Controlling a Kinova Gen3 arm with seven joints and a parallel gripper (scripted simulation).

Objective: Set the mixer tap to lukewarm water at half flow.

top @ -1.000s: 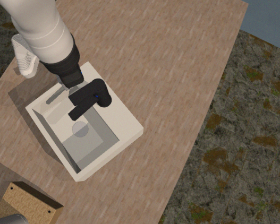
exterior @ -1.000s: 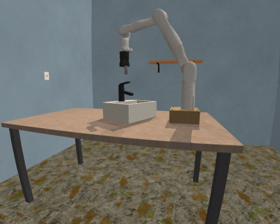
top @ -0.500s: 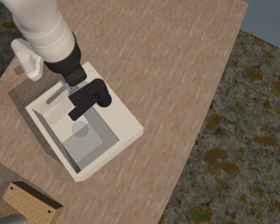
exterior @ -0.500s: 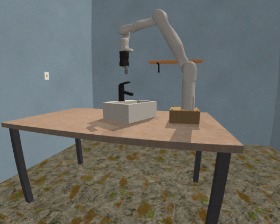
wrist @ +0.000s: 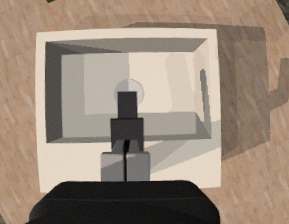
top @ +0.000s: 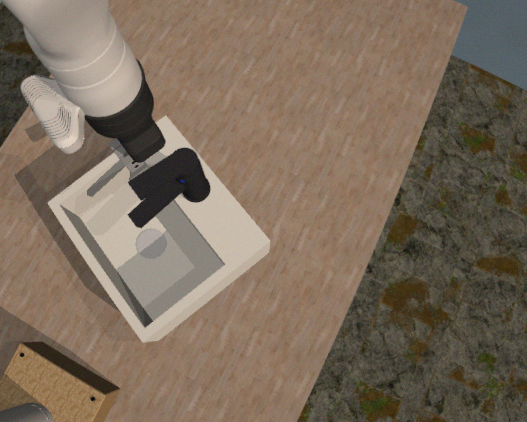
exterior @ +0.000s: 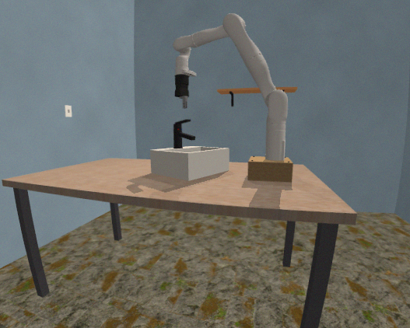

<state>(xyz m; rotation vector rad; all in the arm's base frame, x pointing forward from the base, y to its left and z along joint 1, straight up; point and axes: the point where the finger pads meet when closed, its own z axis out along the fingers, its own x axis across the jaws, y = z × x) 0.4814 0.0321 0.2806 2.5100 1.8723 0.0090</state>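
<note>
My gripper is now 90 mm above the lever, 20 mm short of it and 10 mm to the left of it. Round my hand: white sink basin: 330 mm below, 50 mm behind, 10 mm to the left; black mixer tap: 140 mm below, 40 mm ahead, 10 mm to the right.
</note>
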